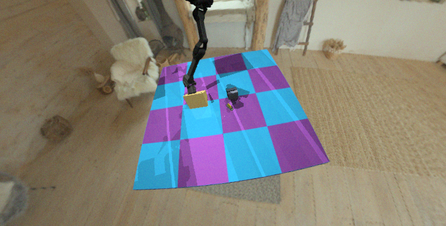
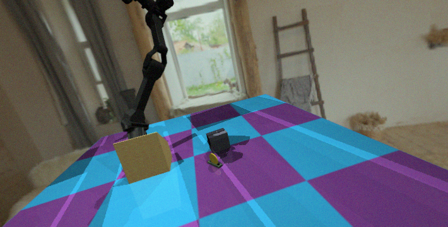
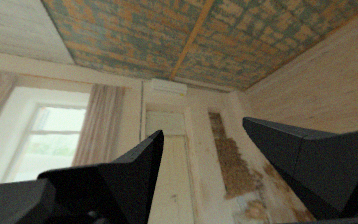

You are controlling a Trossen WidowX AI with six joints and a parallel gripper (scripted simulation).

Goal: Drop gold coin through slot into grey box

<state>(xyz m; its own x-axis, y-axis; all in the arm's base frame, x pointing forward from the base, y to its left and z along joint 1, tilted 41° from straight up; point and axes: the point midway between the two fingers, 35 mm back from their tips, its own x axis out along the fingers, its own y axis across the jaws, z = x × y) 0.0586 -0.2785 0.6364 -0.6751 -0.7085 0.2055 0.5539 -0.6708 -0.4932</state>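
Now: gripper tip 140 mm short of the gold coin, 330 mm to the left of it and 780 mm above it.
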